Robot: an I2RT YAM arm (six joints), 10 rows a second.
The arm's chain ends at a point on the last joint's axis. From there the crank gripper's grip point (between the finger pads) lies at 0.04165 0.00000 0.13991 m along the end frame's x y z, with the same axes.
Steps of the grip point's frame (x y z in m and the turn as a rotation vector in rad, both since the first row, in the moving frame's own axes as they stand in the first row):
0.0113, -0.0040, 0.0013, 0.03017, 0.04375, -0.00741
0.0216, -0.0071, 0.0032, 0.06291, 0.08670, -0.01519
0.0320, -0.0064, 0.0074, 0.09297, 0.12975, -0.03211
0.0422, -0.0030, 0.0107, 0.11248, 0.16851, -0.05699
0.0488, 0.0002, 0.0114, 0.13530, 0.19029, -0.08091
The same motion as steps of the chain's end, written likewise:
0.0052, 0.0005, 0.0033, 0.03017, 0.04375, -0.00741
0.0097, 0.0023, 0.0076, 0.06291, 0.08670, -0.01519
0.0145, 0.0079, 0.0146, 0.09297, 0.12975, -0.03211
0.0199, 0.0153, 0.0207, 0.11248, 0.16851, -0.05699
0.0241, 0.0228, 0.0233, 0.13530, 0.19029, -0.08091

